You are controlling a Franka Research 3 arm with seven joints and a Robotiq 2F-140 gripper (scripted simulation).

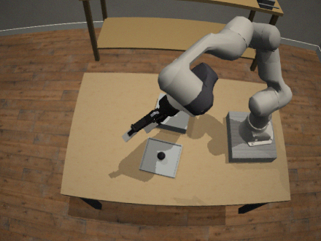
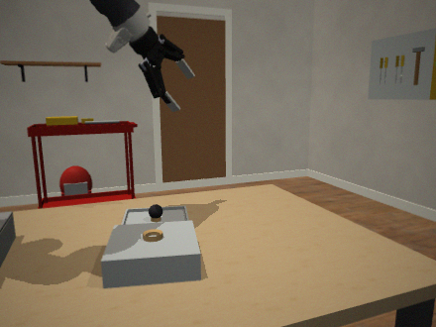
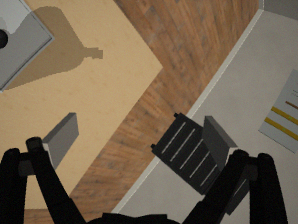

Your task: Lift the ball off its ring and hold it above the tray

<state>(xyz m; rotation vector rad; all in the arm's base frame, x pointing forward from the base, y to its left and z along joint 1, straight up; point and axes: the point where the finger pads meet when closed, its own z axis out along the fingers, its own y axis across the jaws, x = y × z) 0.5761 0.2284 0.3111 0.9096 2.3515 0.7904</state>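
The black ball is 100 mm behind my hand, 50 mm to the right of it and 350 mm below it. Also, from my hand: shallow grey tray: 100 mm behind, 50 mm to the right, 380 mm below; then grey stand: 130 mm behind, 310 mm to the right, 330 mm below.
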